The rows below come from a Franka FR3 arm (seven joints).
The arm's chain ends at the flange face. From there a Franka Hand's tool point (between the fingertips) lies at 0.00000 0.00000 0.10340 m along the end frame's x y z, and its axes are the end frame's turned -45 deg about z.
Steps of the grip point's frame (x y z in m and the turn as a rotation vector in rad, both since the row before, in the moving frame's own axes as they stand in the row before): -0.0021, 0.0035, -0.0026, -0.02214, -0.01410, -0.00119; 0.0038, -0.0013, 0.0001, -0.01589, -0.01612, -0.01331; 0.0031, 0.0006, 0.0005, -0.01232, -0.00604, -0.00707; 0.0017, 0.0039, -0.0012, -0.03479, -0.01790, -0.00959; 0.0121, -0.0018, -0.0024, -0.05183, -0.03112, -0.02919
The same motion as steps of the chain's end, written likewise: 0.0004, 0.0013, -0.0026, -0.02563, 0.00569, -0.00119; 0.0018, -0.0059, 0.0001, -0.02263, -0.00016, -0.01331; 0.0022, -0.0031, 0.0005, -0.01298, 0.00444, -0.00707; 0.0027, -0.0023, -0.0011, -0.03726, 0.01194, -0.00959; 0.0057, -0.0159, -0.0022, -0.05865, 0.01464, -0.02919
